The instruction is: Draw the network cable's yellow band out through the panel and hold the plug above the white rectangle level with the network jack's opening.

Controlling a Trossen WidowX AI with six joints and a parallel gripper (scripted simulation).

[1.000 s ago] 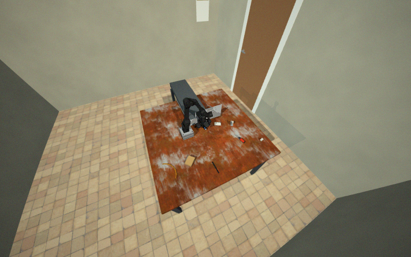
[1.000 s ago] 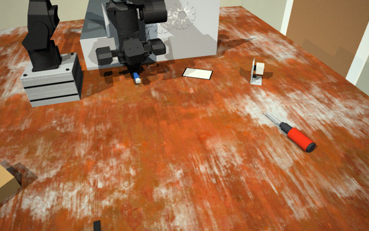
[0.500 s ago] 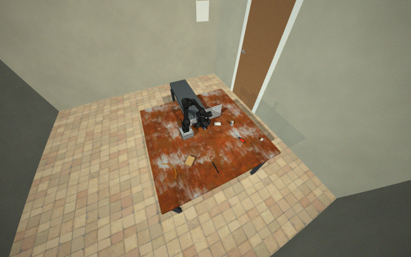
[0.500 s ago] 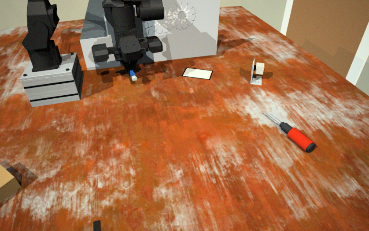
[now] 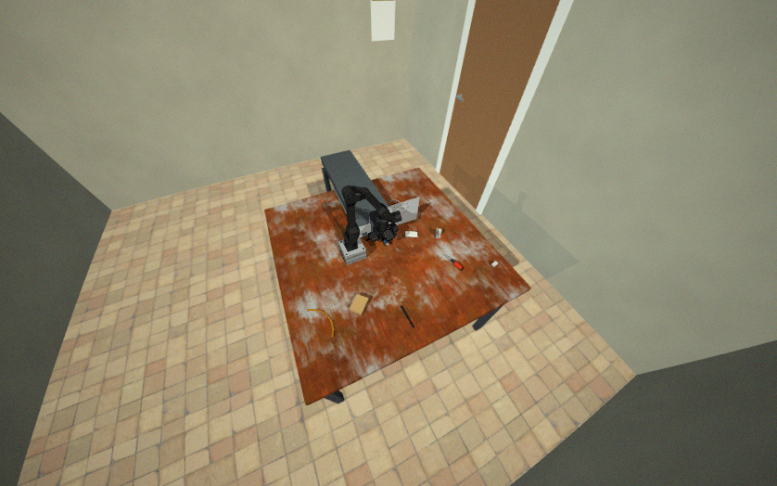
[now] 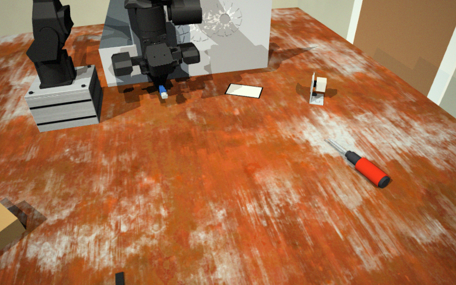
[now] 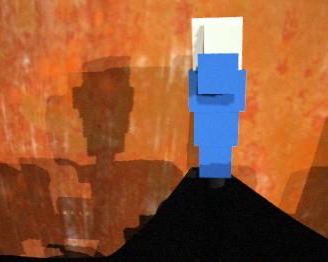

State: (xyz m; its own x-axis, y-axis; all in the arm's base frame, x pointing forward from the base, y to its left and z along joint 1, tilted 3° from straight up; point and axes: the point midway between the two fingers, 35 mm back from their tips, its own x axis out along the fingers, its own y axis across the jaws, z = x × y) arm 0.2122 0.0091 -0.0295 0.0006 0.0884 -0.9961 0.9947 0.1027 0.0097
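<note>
Right now my hand is 20 cm short of the white rectangle, 2 cm to the left of it and 5 cm above it. Round my hand: red-handled screwdriver 32 cm ahead, 32 cm to the right, 4 cm below; then blue plug 3 cm to the right, 1 cm below; then cardboard box 30 cm behind, 34 cm to the right, 4 cm below.
</note>
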